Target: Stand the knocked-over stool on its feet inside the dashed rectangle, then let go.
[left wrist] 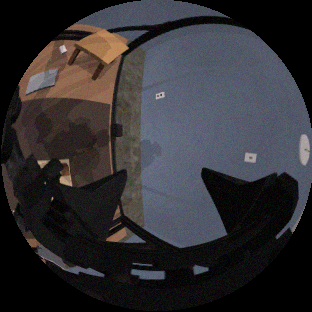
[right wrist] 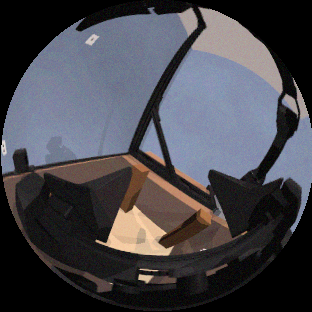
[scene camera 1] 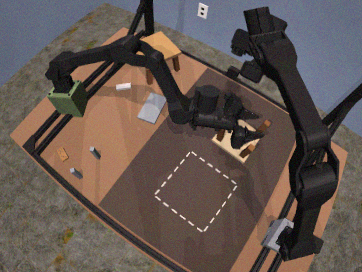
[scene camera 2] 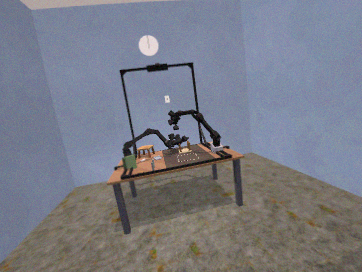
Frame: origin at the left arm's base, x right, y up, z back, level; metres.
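Seen in the pictures: left gripper, between the fingertips: [left wrist: 164,172] [scene camera 2: 173,126]; right gripper, between the fingertips: [right wrist: 171,172] [scene camera 1: 261,126]; left arm's base, origin of its link: [scene camera 1: 289,238] [scene camera 2: 216,144]; right arm's base, origin of its link: [scene camera 1: 64,87] [scene camera 2: 128,156].
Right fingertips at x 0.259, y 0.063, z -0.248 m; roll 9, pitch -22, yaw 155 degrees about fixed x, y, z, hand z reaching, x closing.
Pixels of each thing's top centre, then the offset from my right fingertips to it. "spot": a spot on its surface instead. Level surfaces: height alone.
- dark mat, height of its surface: dy -0.138 m
- dashed rectangle, a spot on its surface: [scene camera 1: 236,186] spot: dx -0.167, dy -0.136, dz +0.031 m
- stool, centre of its top: [scene camera 1: 154,47] [left wrist: 104,42] [scene camera 2: 145,147] dx +0.122, dy -0.030, dz -0.487 m
- grey plate, centre of its top: [scene camera 1: 152,107] dx -0.061, dy -0.132, dz -0.374 m
- white block, centre of its top: [scene camera 1: 123,85] dx -0.040, dy -0.130, dz -0.533 m
- orange piece, centre of its top: [scene camera 1: 62,153] dx -0.398, dy -0.133, dz -0.553 m
The knocked-over stool lies upside down, its pale seat [scene camera 1: 229,150] [scene camera 2: 185,150] [left wrist: 46,163] [right wrist: 132,232] flat on the dark mat [scene camera 1: 150,170] and its brown legs pointing up. It lies above and to the right of the dashed rectangle [scene camera 1: 236,185] in scene camera 1, outside it. My right gripper [scene camera 1: 260,125] [scene camera 2: 187,138] [right wrist: 171,172] is open and low over the seat, among the legs; two legs show between its fingers in the right wrist view. Its body hides part of the stool. My left gripper [scene camera 1: 243,57] [scene camera 2: 173,124] [left wrist: 164,172] is open, empty and high above the table's far side.
Another stool [scene camera 1: 161,46] [scene camera 2: 145,148] [left wrist: 102,46] stands upright at the upper left, behind the right arm. Near it lie a grey plate [scene camera 1: 151,108] [left wrist: 42,81] and a white block [scene camera 1: 123,86]. Two grey blocks [scene camera 1: 95,152] [scene camera 1: 76,173] and an orange piece [scene camera 1: 62,153] are at the lower left.
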